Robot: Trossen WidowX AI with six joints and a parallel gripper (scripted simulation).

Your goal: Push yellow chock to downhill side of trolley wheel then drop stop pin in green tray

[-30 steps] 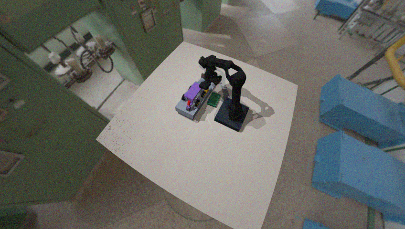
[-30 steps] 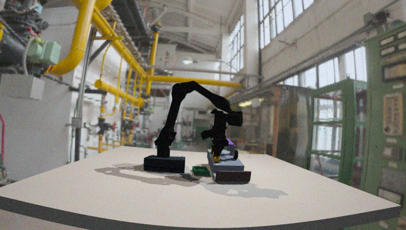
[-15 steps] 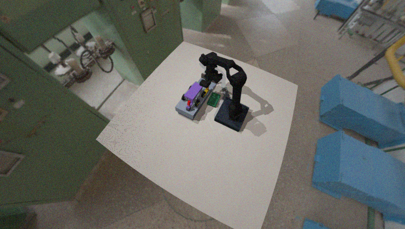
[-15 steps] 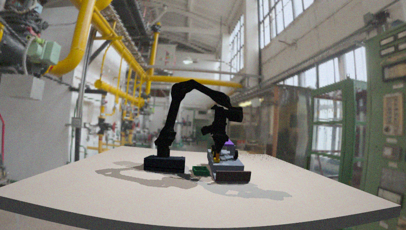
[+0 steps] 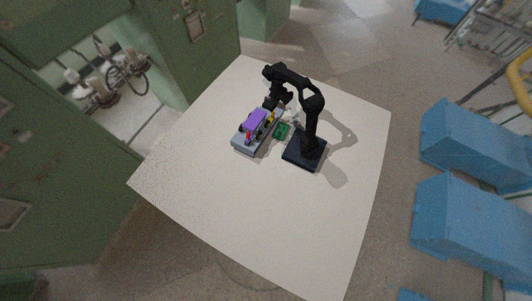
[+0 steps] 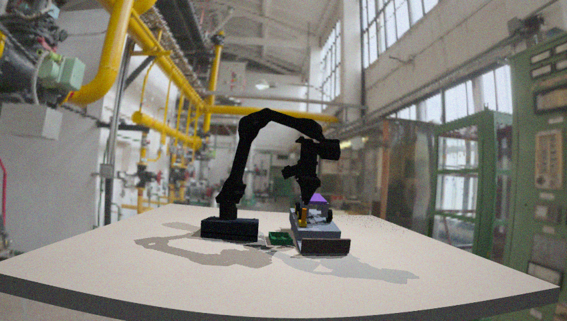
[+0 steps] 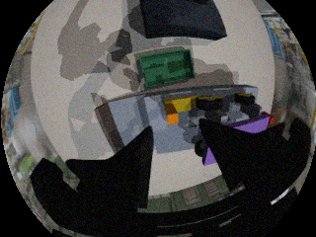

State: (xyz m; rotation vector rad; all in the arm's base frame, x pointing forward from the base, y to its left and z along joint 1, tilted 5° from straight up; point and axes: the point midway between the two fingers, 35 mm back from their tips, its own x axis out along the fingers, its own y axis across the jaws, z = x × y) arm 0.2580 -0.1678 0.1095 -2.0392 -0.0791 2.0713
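My gripper tip is now 22 cm to the right of the stop pin, 6 cm short of it and 1 cm above it. Round my gripper tip: trolley: 12 cm to the left, 7 cm ahead, 3 cm below; tray: 15 cm below, 7 cm behind, 4 cm to the left; yellow chock: 6 cm below, 3 cm to the left.
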